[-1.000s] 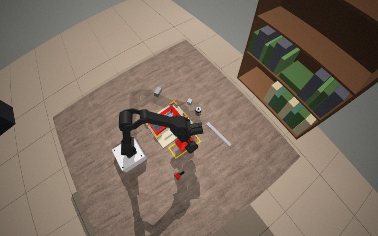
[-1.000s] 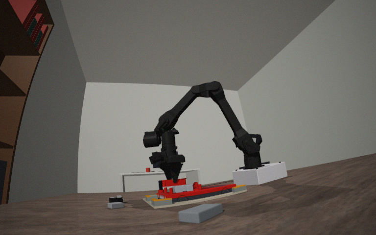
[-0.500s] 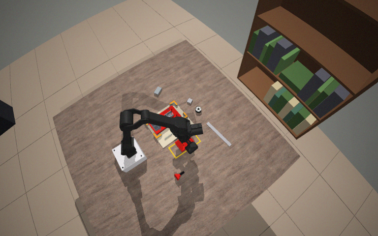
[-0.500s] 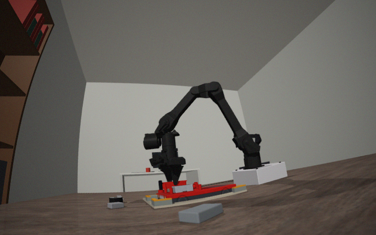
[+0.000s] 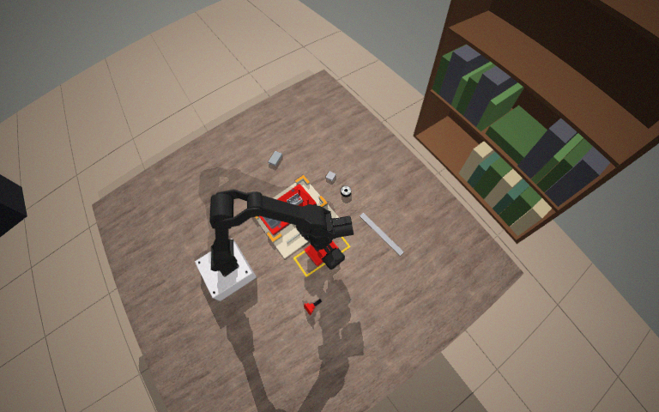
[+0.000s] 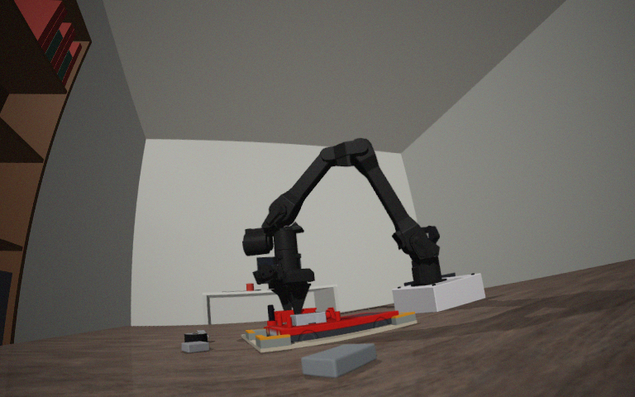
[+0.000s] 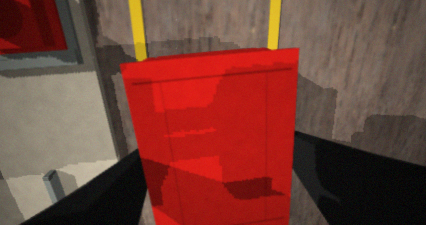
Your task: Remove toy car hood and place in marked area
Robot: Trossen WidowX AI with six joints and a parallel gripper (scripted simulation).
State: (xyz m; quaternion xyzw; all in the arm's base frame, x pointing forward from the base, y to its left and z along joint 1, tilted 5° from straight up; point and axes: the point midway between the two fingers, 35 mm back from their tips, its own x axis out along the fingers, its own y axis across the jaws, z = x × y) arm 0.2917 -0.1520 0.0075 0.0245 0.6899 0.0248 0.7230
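Now: the grey socket 90 mm to the left of my gripper tip and 70 mm ahead of it. The rest, counted from my gripper tip: grey bar (210 mm ahead, 80 mm to the right, 30 mm below).
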